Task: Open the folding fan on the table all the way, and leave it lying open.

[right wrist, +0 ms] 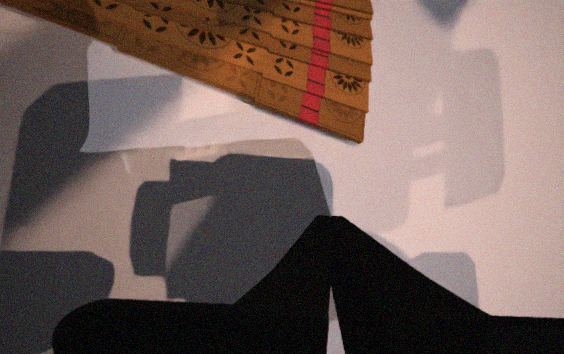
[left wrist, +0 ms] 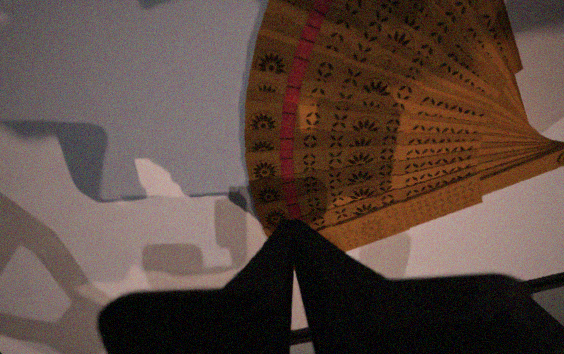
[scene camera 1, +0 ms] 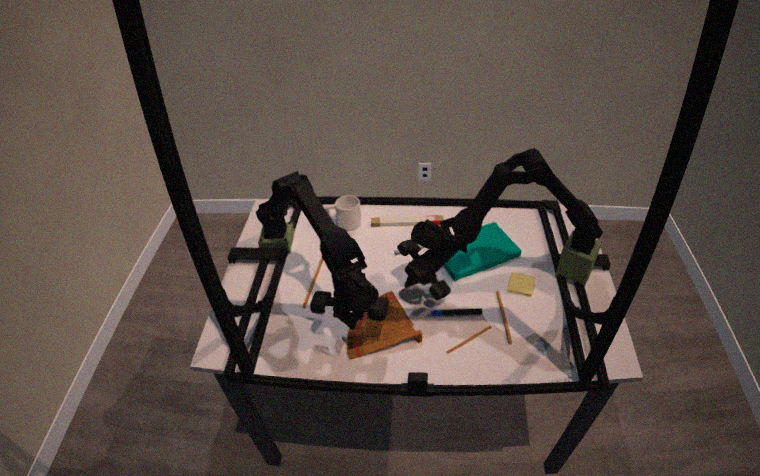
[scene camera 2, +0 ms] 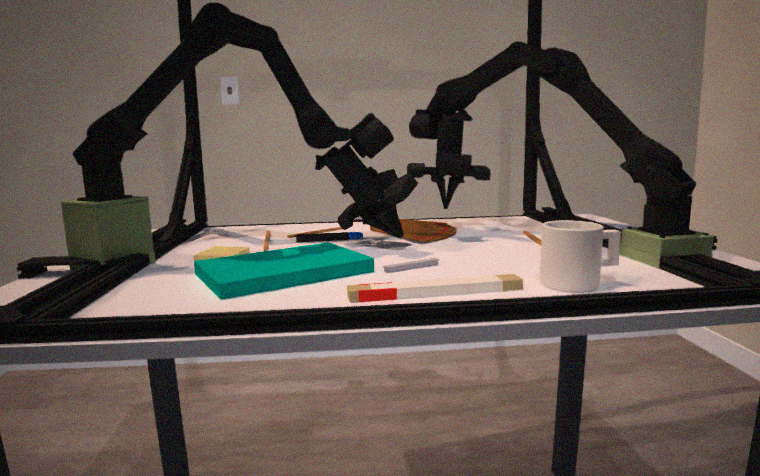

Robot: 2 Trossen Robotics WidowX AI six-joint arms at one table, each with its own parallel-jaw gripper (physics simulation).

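Frame: origin at the left arm's base, x ahead, y left, z up, level; metres.
Seen in the pictures: left gripper, fingertip midpoint: (left wrist: 291,228) (scene camera 1: 353,328) (scene camera 2: 445,208); right gripper, fingertip midpoint: (right wrist: 328,228) (scene camera 1: 405,286) (scene camera 2: 401,236); left arm's base, link origin: (scene camera 1: 275,231) (scene camera 2: 666,231); right arm's base, link origin: (scene camera 1: 582,245) (scene camera 2: 105,198).
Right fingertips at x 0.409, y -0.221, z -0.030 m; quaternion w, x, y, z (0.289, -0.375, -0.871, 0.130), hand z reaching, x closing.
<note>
Offsets run from my right fingertips to a thing's top centre. "spot": to the spot under its first point.
The brown folding fan (scene camera 1: 392,332) (scene camera 2: 429,229) (left wrist: 360,120) (right wrist: 280,85) lies partly open on the table, a wedge with a red band near its outer rim. Its narrow pivot end points right in scene camera 1. My left gripper (scene camera 1: 352,324) (scene camera 2: 445,206) (left wrist: 291,228) is shut and empty, a little above the table; its tips overlap the fan's outer corner in the left wrist view. My right gripper (scene camera 1: 409,282) (scene camera 2: 401,234) (right wrist: 328,228) is shut and empty, low over the table beside the fan's upper side in scene camera 1. Whether either touches anything cannot be told.
A black marker with a blue end @(dx +0.137, dy -0.092, dz -0.003 m) (scene camera 1: 462,312) (scene camera 2: 325,237) lies right of the fan in scene camera 1. Beyond it are two pencils @(dx +0.164, dy -0.184, dz -0.013 m) (scene camera 1: 468,339) @(dx +0.269, dy -0.112, dz -0.012 m) (scene camera 1: 504,319), a yellow pad @(dx +0.343, dy +0.006, dz -0.008 m) (scene camera 1: 521,284) and a teal block @(dx +0.224, dy +0.156, dz +0.003 m) (scene camera 1: 496,246). A mug @(spot: dx -0.174, dy +0.275, dz +0.049 m) (scene camera 1: 348,214) and long bar @(dx +0.015, dy +0.309, dz -0.004 m) (scene camera 1: 395,222) stand behind.
</note>
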